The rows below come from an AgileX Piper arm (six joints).
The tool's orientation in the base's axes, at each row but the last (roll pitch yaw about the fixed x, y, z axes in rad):
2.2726, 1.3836, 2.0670
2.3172, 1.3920, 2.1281
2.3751, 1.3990, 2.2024
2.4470, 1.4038, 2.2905
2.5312, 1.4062, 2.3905
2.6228, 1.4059, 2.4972
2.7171, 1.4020, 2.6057
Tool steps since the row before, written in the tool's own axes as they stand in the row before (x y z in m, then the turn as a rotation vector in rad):
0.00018, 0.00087, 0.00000, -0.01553, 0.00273, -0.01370
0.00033, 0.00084, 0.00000, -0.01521, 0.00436, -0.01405
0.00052, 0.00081, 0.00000, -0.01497, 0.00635, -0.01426
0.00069, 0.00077, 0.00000, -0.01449, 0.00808, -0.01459
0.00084, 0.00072, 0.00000, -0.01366, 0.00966, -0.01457
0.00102, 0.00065, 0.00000, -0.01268, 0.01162, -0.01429
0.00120, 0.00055, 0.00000, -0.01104, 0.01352, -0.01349
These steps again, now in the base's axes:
0.00017, 0.00087, -0.00005, -0.01139, 0.00276, 0.01729
0.00013, 0.00087, -0.00022, -0.01144, 0.00446, 0.01723
0.00009, 0.00086, -0.00042, -0.01132, 0.00647, 0.01726
0.00005, 0.00084, -0.00060, -0.01141, 0.00827, 0.01701
0.00000, 0.00080, -0.00076, -0.01126, 0.00992, 0.01634
-0.00005, 0.00074, -0.00095, -0.01086, 0.01192, 0.01549
-0.00011, 0.00065, -0.00114, -0.01009, 0.01386, 0.01388

